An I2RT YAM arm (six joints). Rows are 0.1 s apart.
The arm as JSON. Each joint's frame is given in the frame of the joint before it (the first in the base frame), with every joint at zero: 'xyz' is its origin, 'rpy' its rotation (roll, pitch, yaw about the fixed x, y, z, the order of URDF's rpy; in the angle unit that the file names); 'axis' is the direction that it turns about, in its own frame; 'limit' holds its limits. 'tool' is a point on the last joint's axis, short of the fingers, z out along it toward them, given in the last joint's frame.
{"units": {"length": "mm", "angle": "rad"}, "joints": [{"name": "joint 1", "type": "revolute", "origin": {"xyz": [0.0, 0.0, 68.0], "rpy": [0.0, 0.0, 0.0]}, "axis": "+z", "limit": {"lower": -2.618, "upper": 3.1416}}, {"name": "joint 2", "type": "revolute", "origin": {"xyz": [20.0, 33.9, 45.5], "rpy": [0.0, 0.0, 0.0]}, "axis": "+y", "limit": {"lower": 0.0, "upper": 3.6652}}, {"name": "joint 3", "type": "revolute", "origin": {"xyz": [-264.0, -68.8, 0.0], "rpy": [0.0, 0.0, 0.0]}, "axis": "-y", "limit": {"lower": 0.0, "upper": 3.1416}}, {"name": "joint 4", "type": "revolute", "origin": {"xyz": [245.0, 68.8, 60.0], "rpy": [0.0, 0.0, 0.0]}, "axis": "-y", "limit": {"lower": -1.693, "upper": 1.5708}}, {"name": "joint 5", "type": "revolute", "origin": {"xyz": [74.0, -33.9, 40.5], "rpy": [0.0, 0.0, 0.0]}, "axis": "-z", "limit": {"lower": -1.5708, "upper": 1.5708}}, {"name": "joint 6", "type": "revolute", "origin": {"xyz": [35.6, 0.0, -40.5], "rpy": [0.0, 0.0, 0.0]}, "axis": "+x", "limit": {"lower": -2.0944, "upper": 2.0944}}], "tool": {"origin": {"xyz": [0.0, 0.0, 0.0], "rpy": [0.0, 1.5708, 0.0]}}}
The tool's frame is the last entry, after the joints.
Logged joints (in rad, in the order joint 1, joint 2, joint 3, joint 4, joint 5, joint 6), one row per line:
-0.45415 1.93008 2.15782 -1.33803 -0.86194 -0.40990
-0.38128 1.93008 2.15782 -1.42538 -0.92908 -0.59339
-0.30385 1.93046 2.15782 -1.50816 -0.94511 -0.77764
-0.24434 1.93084 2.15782 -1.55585 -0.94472 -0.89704
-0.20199 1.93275 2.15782 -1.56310 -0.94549 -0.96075
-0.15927 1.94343 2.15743 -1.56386 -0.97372 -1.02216
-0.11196 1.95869 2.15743 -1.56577 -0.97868 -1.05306
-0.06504 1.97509 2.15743 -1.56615 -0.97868 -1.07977
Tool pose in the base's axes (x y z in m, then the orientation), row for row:
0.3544 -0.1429 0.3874 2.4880 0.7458 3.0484
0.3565 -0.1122 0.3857 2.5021 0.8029 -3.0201
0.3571 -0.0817 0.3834 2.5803 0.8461 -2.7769
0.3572 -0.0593 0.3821 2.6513 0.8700 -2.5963
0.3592 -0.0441 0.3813 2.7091 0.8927 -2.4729
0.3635 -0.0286 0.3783 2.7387 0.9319 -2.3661
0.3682 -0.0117 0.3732 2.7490 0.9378 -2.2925
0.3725 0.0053 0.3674 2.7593 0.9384 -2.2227
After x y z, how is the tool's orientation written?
As angles about the fixed x, y, z axes (roll, pitch, yaw), in radians.
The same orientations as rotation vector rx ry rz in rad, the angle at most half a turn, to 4 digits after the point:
-0.1954 2.2868 0.7289
-0.4544 2.2371 0.8054
-0.7039 2.1868 0.8318
-0.8753 2.1393 0.8405
-0.9827 2.0924 0.8381
-1.0781 2.0208 0.8640
-1.1514 1.9881 0.8912
-1.2214 1.9601 0.9154

